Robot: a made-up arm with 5 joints. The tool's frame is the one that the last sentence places.
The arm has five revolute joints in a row. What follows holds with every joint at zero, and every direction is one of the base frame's. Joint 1 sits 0.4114 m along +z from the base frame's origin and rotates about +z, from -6.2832 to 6.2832 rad. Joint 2 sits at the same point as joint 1 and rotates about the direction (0, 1, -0.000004), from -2.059 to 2.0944 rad. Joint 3 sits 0.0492 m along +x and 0.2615 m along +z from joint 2 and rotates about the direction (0, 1, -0.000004), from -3.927 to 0.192 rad. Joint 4 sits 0.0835 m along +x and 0.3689 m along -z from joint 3 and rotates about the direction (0, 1, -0.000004), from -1.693 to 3.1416 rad. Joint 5 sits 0.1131 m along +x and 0.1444 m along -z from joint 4 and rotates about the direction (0, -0.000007, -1), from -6.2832 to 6.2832 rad. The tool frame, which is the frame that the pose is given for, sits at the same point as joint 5; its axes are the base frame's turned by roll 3.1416, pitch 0 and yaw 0 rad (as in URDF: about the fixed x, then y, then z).
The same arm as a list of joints. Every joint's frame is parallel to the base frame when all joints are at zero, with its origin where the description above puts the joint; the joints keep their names.
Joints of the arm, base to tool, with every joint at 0 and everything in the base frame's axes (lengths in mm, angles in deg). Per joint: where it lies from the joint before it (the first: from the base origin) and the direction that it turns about. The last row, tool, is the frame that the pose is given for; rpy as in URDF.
joint 1: axis 0 0 1 xyz 0 0 411.4
joint 2: axis 0 1 0 xyz 0 0 0
joint 3: axis 0 1 0 xyz 49.2 0 261.5
joint 4: axis 0 1 0 xyz 83.5 0 -368.9
joint 5: axis 0 0 -1 xyz 113.1 0 -144.4
tool: xyz 0 0 0 rpy -180 0 0
Joint limits (deg, base to tool): -360..360 -117.97..120 -225..11 -97..180 -360..360

